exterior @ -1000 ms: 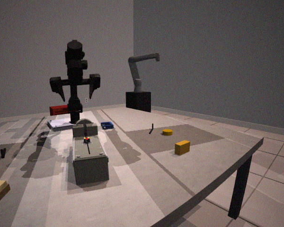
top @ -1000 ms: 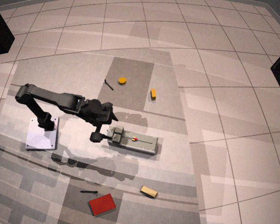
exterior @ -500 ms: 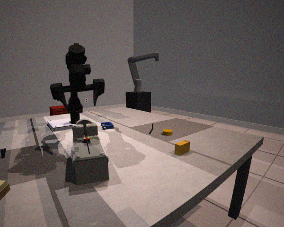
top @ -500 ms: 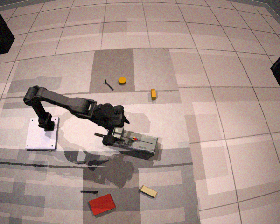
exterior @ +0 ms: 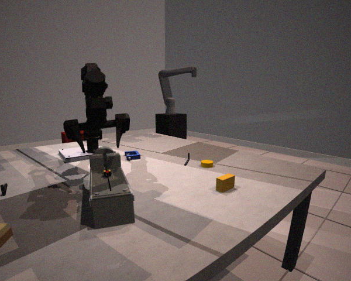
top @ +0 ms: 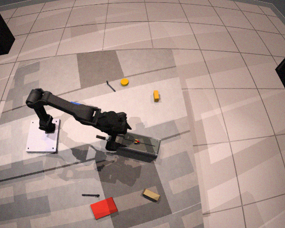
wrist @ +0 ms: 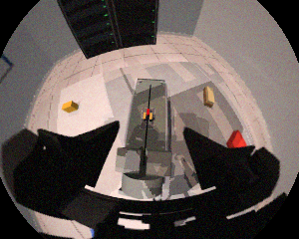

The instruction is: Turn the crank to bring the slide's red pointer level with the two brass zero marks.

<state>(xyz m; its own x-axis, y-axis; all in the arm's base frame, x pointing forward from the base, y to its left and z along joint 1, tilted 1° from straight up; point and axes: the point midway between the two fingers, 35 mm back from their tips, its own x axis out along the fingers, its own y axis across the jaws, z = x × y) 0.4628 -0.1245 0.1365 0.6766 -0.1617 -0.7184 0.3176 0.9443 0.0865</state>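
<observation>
My gripper tip is 15 cm past the dark crank handle, 4 cm above it and 3 cm to the right of it. The rest, counted from my gripper tip: tan block: 28 cm to the right, 12 cm below, 9 cm ahead; red plate: 34 cm to the right, 16 cm behind, 12 cm below; red pointer: 6 cm below, 4 cm ahead.
</observation>
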